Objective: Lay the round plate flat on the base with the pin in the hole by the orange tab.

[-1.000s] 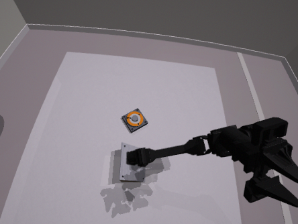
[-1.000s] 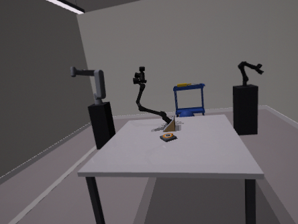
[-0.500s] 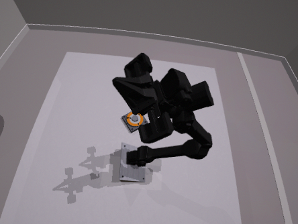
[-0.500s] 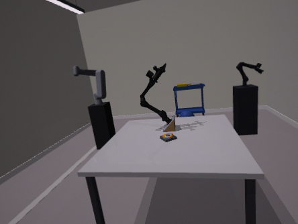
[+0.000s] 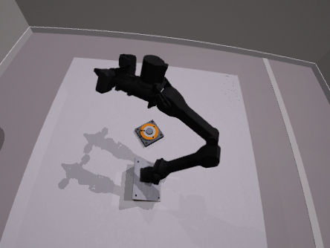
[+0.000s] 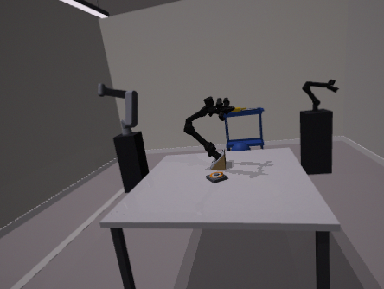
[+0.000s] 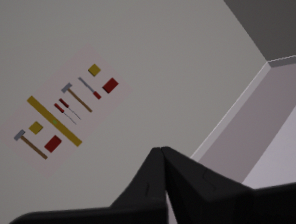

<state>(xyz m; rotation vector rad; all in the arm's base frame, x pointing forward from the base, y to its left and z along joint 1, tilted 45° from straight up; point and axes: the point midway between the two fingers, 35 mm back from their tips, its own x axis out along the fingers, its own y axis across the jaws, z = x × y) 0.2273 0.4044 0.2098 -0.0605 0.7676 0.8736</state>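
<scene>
My gripper tip is now 30 mm short of the square base, 180 mm to the left of it and 500 mm above it.
</scene>
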